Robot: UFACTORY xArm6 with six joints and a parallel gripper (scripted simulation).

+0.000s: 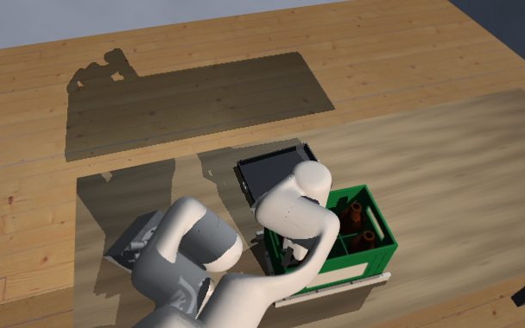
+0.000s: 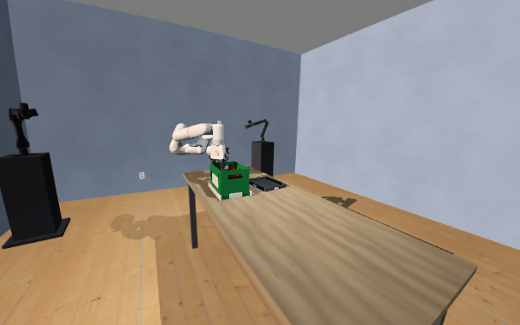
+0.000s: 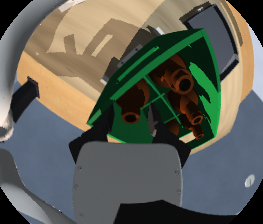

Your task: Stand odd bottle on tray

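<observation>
Right now the green crate is 10 cm ahead of my hand, 7 cm below it and 3 cm to the left of it. From my hand the other things lie so: dark tray: 32 cm to the left, 15 cm below, 13 cm ahead.
</observation>
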